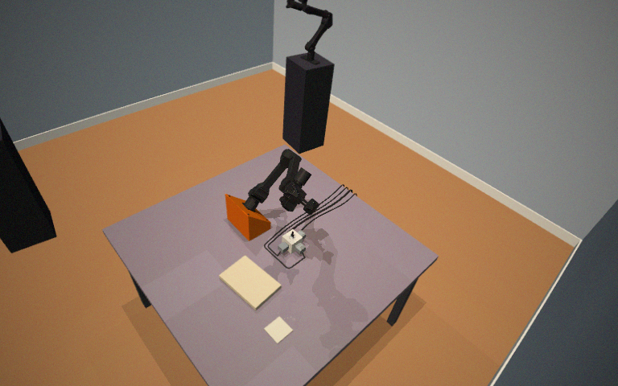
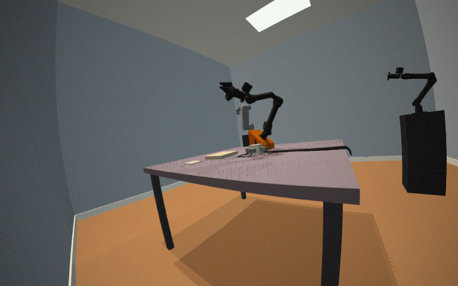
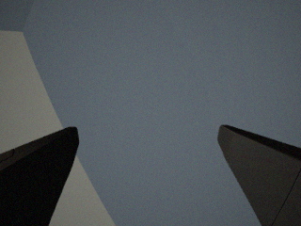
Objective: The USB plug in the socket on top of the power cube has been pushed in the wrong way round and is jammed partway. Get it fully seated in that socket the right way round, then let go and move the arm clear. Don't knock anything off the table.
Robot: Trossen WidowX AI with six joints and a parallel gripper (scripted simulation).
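Now: gripper tip 20 cm past the black USB plug, 10 cm to the right of it and 45 cm above it. Round my gripper tip: small beige square: 17 cm ahead, 21 cm to the right, 53 cm below; then beige slab: 11 cm behind, 20 cm to the right, 52 cm below.
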